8 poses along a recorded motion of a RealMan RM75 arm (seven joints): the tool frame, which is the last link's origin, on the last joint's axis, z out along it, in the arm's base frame.
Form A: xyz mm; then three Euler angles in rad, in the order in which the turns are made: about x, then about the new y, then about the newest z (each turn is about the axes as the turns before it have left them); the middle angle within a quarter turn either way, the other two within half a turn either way.
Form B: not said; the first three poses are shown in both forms.
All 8 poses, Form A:
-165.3, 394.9, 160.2, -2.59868, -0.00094, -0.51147
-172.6, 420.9, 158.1, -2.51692, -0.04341, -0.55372
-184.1, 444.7, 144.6, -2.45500, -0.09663, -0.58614
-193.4, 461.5, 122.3, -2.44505, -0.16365, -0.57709
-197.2, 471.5, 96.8, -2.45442, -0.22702, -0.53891
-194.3, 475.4, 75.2, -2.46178, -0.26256, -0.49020
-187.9, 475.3, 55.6, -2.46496, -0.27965, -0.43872
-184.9, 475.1, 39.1, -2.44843, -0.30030, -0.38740
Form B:
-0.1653, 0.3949, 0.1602, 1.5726, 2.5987, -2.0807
-0.1726, 0.4209, 0.1581, 1.6449, 2.5156, -2.0644
-0.1841, 0.4447, 0.1446, 1.7225, 2.4493, -2.0398
-0.1934, 0.4615, 0.1223, 1.8227, 2.4292, -1.9555
-0.1972, 0.4715, 0.0968, 1.9200, 2.4237, -1.8420
-0.1943, 0.4754, 0.0752, 1.9748, 2.4204, -1.7503
-0.1879, 0.4753, 0.0556, 2.0008, 2.4179, -1.6785
-0.1849, 0.4751, 0.0391, 2.0221, 2.3962, -1.6161

